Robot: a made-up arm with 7 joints. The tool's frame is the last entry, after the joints. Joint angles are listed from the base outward. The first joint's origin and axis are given. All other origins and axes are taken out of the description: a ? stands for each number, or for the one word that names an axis. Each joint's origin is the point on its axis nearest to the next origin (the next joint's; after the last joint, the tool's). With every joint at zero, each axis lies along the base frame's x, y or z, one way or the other. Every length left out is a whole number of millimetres.
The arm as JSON. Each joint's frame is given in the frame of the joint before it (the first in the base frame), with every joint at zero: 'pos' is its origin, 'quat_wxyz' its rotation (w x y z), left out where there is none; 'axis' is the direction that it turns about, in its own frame. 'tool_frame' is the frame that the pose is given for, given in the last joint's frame.
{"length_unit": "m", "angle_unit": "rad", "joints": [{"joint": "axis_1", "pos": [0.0, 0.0, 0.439], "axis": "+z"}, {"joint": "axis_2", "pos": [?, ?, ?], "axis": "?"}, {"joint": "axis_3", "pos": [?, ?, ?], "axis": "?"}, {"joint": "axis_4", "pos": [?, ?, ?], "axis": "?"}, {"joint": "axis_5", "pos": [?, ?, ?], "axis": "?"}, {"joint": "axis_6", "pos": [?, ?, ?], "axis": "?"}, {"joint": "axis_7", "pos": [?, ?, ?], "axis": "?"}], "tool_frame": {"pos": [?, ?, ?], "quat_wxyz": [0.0, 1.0, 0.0, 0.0]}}
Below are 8 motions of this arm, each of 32 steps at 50 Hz.
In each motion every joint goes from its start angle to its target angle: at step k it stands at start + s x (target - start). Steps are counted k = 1, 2, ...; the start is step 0. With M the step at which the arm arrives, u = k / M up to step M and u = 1 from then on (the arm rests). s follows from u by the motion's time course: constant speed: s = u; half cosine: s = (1 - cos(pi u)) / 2; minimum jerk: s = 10 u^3 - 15 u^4 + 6 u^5.
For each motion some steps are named. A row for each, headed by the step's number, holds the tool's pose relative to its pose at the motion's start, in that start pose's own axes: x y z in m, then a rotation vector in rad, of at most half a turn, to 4 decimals.
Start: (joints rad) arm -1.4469 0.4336 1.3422 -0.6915 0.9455 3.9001 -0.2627
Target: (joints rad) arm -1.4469 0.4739 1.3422 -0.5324 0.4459 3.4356 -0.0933
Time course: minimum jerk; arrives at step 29
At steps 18, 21, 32:
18: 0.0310 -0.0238 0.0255 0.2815 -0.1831 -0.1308
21: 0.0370 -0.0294 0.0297 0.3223 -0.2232 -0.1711
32: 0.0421 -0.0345 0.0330 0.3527 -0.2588 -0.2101

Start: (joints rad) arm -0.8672 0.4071 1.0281 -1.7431 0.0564 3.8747 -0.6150
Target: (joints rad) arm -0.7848 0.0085 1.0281 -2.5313 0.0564 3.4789 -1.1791
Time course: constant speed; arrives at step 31
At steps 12, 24, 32:
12: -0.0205 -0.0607 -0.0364 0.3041 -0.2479 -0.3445
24: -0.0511 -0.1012 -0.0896 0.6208 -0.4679 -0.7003
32: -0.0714 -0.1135 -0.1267 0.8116 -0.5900 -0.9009

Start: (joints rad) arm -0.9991 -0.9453 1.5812 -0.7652 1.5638 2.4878 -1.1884
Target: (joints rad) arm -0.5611 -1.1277 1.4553 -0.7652 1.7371 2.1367 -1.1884
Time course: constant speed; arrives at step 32
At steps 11, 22, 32:
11: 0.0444 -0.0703 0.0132 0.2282 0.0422 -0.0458
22: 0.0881 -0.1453 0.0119 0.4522 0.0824 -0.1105
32: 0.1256 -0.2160 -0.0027 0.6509 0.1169 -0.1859

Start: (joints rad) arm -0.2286 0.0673 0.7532 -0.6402 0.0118 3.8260 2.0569
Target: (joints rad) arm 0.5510 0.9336 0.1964 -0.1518 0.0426 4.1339 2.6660
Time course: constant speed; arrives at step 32
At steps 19, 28, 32:
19: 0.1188 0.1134 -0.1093 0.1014 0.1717 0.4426
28: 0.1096 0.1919 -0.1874 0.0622 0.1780 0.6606
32: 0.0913 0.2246 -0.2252 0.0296 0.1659 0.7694

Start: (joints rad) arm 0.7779 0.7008 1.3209 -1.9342 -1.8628 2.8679 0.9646
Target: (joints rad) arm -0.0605 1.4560 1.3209 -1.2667 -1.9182 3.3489 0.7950
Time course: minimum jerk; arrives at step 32
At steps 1, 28, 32:
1: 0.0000 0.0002 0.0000 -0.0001 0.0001 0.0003
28: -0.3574 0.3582 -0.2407 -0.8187 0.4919 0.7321
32: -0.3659 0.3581 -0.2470 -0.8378 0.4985 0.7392

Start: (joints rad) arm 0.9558 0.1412 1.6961 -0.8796 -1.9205 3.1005 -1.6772
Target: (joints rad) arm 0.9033 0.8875 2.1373 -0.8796 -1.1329 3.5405 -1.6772
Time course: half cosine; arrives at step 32
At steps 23, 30, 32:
23: 0.0170 -0.2450 -0.0684 -0.1230 -0.4001 1.2426
30: 0.0359 -0.2980 -0.0981 -0.1252 -0.5871 1.4649
32: 0.0371 -0.3008 -0.0999 -0.1251 -0.5985 1.4765

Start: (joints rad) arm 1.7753 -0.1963 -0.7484 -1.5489 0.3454 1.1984 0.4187
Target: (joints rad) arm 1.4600 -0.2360 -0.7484 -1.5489 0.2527 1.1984 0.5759
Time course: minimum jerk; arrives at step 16
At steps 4, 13, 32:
4: 0.0004 0.0124 -0.0062 0.0061 0.0166 0.0465
13: -0.0134 0.1144 -0.0504 0.0617 0.1433 0.4319
32: -0.0152 0.1203 -0.0526 0.0652 0.1501 0.4543

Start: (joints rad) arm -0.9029 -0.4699 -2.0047 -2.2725 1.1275 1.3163 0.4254
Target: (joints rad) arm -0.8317 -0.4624 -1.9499 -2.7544 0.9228 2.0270 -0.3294
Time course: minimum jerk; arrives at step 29
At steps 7, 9, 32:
7: 0.0107 0.0102 0.0063 -0.0022 0.0439 -0.0261
9: 0.0193 0.0194 0.0118 -0.0094 0.0826 -0.0500
32: 0.0708 0.1230 0.0657 -0.3299 0.4003 -0.3630

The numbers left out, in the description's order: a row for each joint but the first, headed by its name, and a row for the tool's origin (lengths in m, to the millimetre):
axis_2: xyz 0.0 0.0 0.0, axis +y
axis_3: xyz 0.0 0.0 0.236, axis +z
axis_4: xyz 0.079 0.0 0.0, axis -y
axis_5: xyz -0.064 0.0 0.299, axis +z
axis_6: xyz 0.0 0.0 0.0, axis -y
axis_7: xyz 0.056 0.0 0.0, axis -z
tool: xyz 0.0 0.0 0.0

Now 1 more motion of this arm.
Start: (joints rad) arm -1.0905 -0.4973 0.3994 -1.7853 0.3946 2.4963 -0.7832
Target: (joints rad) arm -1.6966 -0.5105 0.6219 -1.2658 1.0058 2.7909 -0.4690
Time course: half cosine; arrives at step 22
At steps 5, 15, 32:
5: 0.0065 0.0106 -0.0157 -0.0591 0.0821 0.0886
15: 0.0341 0.0366 -0.0926 -0.2840 0.5607 0.4741
32: 0.0419 0.0355 -0.1136 -0.3193 0.7393 0.5785

